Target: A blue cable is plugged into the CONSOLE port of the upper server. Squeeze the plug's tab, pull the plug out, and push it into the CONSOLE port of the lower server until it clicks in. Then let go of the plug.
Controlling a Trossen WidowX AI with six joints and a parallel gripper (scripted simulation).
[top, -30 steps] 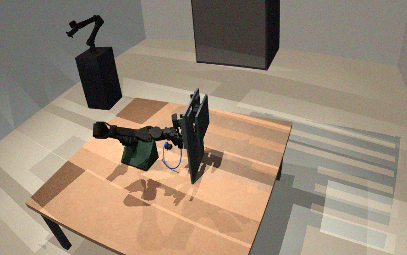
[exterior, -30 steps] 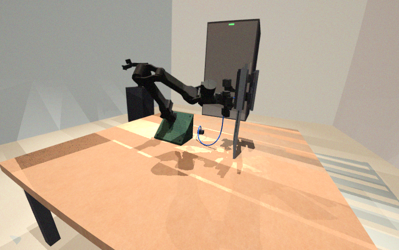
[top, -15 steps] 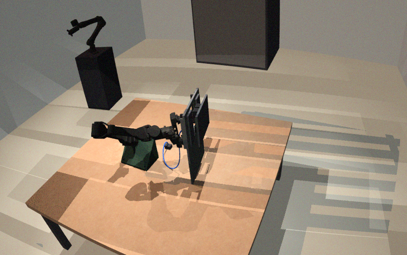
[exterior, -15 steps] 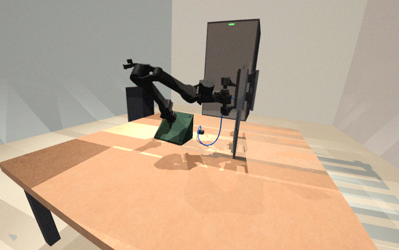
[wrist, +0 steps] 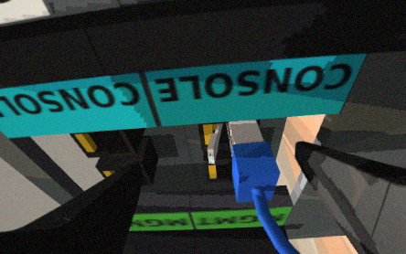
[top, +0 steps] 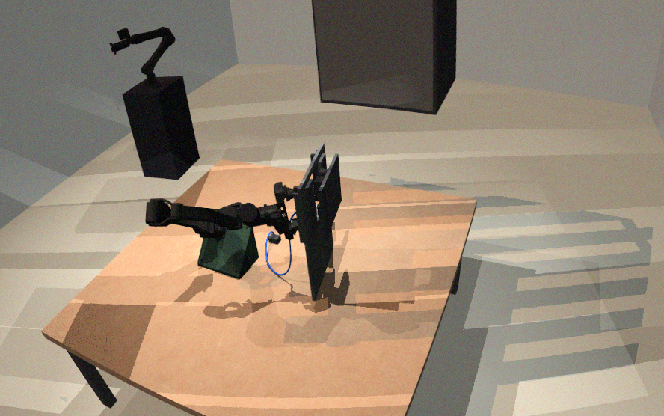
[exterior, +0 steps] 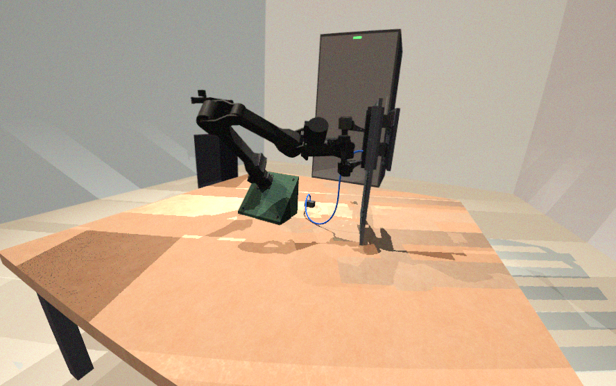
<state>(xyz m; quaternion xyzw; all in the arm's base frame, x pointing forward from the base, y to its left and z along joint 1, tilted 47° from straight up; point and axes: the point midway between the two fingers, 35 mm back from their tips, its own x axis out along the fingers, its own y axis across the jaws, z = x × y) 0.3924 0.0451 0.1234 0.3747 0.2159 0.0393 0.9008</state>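
The cable plug is 20 mm ahead of my gripper tip, 10 mm to the left of it and 10 mm below it. Also, from my gripper tip: black block (230 mm behind, 160 mm to the left, 290 mm below).
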